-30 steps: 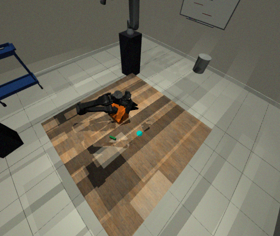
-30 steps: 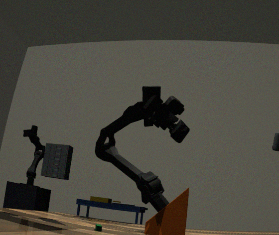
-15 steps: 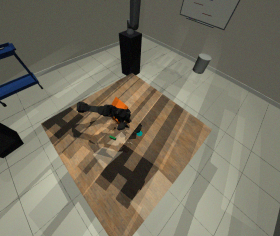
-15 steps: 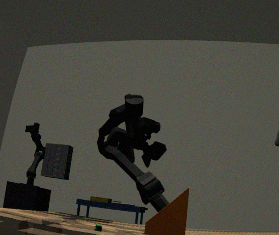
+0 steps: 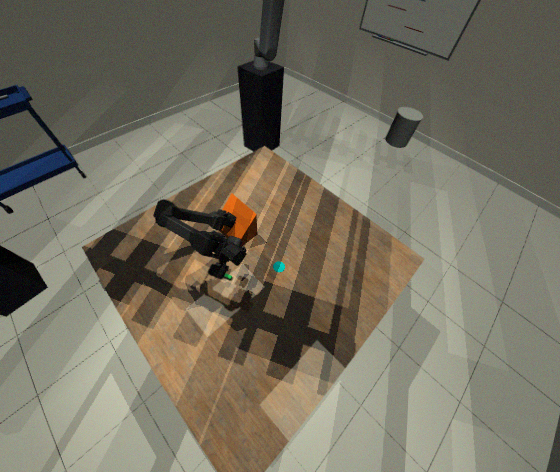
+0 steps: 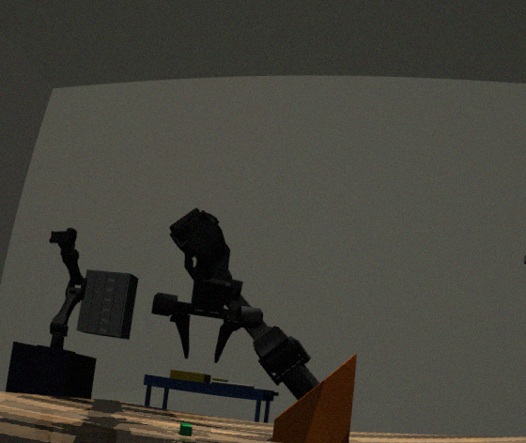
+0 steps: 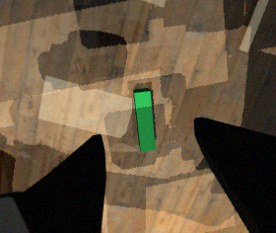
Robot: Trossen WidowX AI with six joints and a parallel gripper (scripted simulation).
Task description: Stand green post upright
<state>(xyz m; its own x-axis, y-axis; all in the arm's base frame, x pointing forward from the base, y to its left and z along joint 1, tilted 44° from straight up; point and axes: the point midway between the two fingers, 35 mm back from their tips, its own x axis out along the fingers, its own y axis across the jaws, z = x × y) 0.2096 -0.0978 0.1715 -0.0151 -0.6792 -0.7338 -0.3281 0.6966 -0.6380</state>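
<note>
The green post lies 120 mm below my gripper tip, 30 mm behind it and 20 mm to the right of it. The rest, counted from my gripper tip: cyan circle 190 mm to the left, 130 mm below, 130 mm ahead.
</note>
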